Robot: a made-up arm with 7 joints. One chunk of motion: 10 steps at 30 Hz.
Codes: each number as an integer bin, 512 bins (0 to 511) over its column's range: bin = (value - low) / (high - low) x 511, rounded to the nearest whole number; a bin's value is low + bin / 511 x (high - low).
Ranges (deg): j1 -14..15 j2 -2..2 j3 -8..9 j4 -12..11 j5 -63..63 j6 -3..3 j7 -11..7
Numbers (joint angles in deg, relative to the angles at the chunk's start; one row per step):
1: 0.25 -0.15 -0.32 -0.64 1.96 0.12 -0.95
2: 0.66 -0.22 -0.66 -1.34 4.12 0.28 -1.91
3: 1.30 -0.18 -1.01 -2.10 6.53 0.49 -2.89
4: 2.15 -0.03 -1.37 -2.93 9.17 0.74 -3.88
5: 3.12 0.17 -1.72 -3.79 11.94 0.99 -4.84
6: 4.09 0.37 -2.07 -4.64 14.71 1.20 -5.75
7: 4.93 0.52 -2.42 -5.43 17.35 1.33 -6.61
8: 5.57 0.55 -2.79 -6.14 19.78 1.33 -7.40
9: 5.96 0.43 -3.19 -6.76 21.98 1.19 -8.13
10: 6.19 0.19 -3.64 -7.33 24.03 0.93 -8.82
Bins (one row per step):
1: 251 236 231 252 263 266 285
2: 258 227 221 237 272 279 258
3: 270 233 210 220 282 297 230
4: 285 252 199 202 293 319 202
5: 302 277 189 182 304 340 175
6: 319 303 178 164 315 358 149
7: 334 322 168 146 326 369 125
8: 345 326 157 130 336 369 102
9: 352 310 145 116 345 357 81
10: 356 280 131 104 353 335 62

